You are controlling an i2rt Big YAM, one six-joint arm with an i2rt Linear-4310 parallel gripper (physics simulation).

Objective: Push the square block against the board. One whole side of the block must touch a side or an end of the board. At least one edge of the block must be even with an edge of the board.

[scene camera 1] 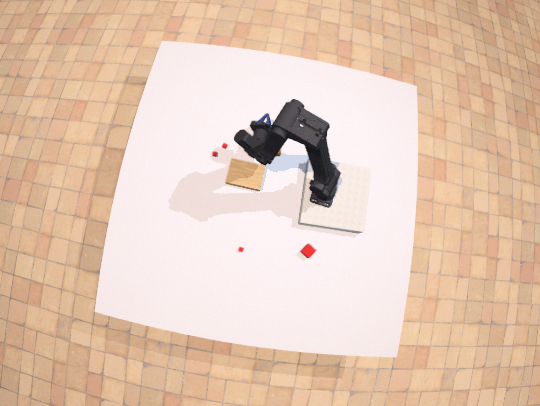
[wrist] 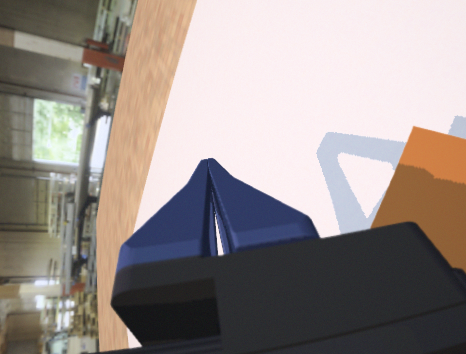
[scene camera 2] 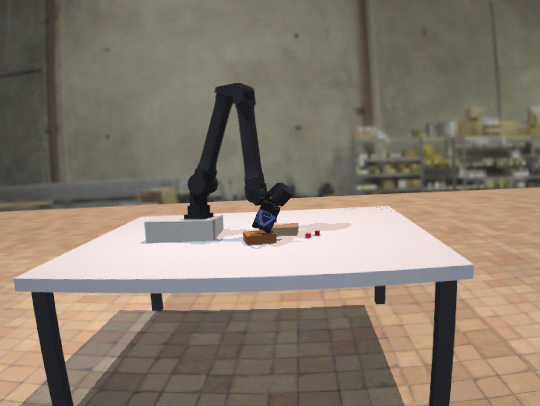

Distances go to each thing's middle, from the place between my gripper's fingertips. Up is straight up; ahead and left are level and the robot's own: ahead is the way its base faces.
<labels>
Right now the orange square block (wrist: pixel 420 190) is 4 cm behind my hand, 11 cm to the left of it and 6 cm below it. Round my hand: light wooden board (scene camera 1: pixel 244 174): 1 cm ahead, 26 cm to the left, 6 cm below.
</labels>
